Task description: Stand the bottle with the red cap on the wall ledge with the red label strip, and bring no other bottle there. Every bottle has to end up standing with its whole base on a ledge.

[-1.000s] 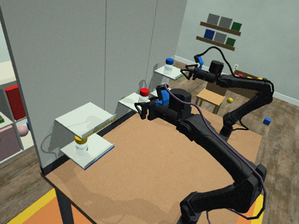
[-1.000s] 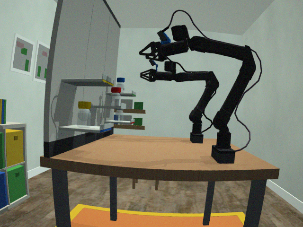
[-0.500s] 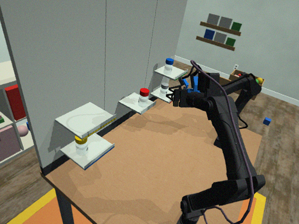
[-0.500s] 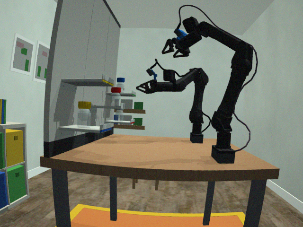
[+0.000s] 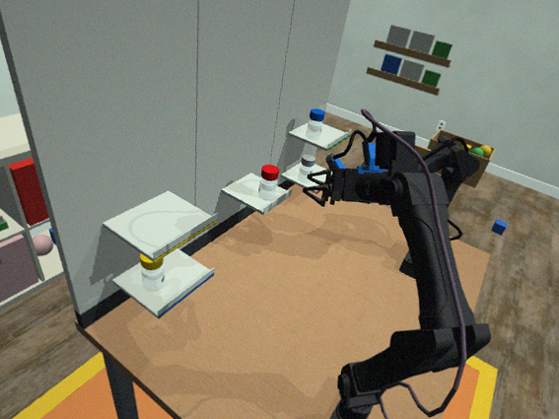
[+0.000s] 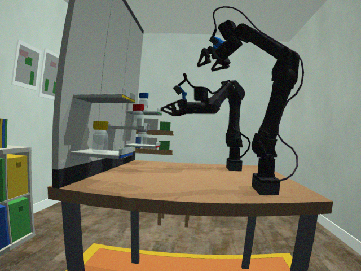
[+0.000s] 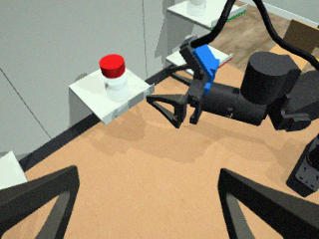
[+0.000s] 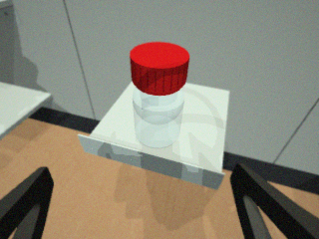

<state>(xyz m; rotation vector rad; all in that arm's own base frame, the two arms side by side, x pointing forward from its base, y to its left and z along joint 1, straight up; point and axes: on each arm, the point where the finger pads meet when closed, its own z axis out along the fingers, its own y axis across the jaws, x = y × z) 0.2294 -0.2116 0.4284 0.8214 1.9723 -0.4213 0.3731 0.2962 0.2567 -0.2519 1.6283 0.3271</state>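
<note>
The red-capped bottle lies 12 cm ahead of my right hand, 5 cm below it and 2 cm to the left of it. Also, from my right hand: blue-capped bottle (32 cm to the right, 14 cm ahead, 5 cm above); then grey wall panel (27 cm ahead, 15 cm above, 1 cm to the left); then grey-capped bottle (32 cm to the right, 14 cm below, 14 cm ahead).
</note>
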